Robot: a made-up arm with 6 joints.
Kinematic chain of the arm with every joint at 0, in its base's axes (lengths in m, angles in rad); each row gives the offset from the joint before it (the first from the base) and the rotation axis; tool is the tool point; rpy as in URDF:
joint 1: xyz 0 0 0.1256 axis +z
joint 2: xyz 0 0 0 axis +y
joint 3: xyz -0.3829 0 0.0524 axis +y
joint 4: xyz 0.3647 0 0.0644 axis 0.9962 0 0.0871
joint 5: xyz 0 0 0 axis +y
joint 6: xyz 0.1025 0 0.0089 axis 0.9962 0 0.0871
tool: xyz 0 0 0 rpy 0 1.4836 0
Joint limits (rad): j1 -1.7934..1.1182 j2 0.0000..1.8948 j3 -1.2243..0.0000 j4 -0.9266..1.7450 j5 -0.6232..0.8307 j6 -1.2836..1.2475
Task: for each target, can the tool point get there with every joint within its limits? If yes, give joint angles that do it. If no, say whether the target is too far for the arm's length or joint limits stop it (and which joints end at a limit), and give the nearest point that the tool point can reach.
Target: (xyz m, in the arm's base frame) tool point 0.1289 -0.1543 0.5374
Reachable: yes | joints -0.9890 0.7646 -0.9710 0.3925 0.6221 0.1310
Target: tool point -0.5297 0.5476 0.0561
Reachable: no: joint limits stop it (at a limit: joint 1, joint 5) | nearest point 0.0457 0.2678 0.0561 | short by 0.640 m
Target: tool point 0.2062 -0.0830 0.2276
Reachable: yes | joints -0.4835 1.0074 -0.3814 0.4125 0.5714 -0.8558
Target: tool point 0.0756 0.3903 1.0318
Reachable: no: too far | nearest point 0.0477 0.2465 0.6979 | short by 0.365 m
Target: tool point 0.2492 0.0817 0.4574
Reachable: yes | joints 0.2086 0.8705 -0.7520 1.1542 0.3052 0.9421
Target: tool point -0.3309 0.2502 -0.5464
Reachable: no: joint limits stop it (at a limit: joint 1, joint 2) | nearest point 0.0082 0.1414 0.0161 | short by 0.666 m
